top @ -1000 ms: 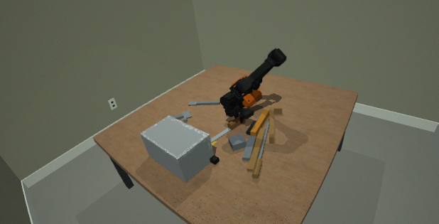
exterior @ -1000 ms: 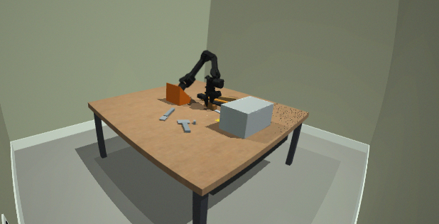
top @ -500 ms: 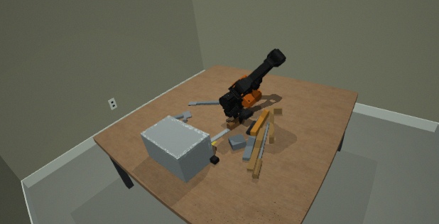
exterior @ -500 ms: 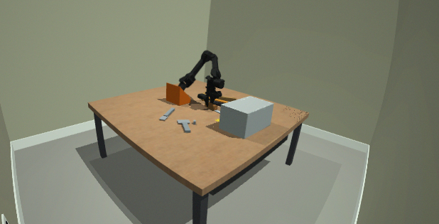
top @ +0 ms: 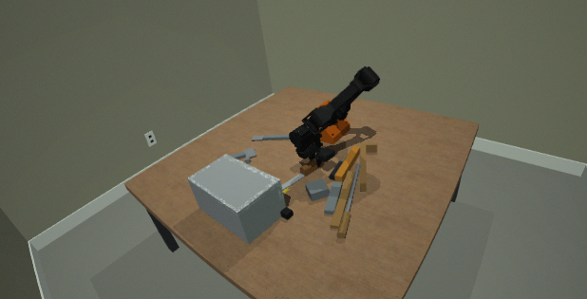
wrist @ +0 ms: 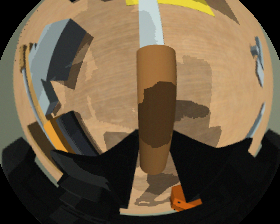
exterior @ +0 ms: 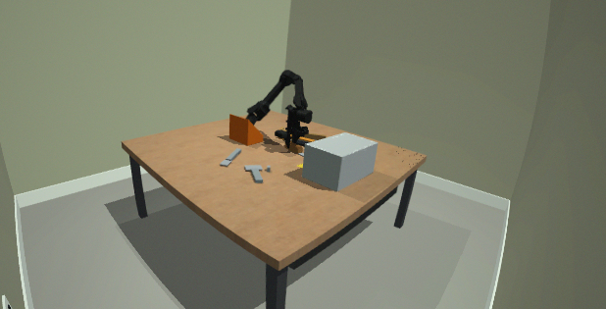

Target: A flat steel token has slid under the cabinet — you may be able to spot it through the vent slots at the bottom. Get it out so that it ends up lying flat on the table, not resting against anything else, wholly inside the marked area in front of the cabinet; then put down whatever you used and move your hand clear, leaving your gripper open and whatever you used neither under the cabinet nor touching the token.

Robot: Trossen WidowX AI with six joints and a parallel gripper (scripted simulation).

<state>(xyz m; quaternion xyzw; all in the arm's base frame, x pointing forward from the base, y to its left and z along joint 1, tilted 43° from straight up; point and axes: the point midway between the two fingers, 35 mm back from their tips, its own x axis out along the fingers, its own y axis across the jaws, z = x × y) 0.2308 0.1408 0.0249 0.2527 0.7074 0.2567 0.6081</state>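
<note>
My gripper tip is 120 mm to the right of the grey block, 120 mm short of it and 10 mm below it. The rest, counted from my gripper tip: wooden stick (220 mm to the left, 90 mm ahead); orange bar (110 mm to the left, 80 mm behind, 10 mm above); grey t-piece (340 mm to the right, 150 mm ahead).
</note>
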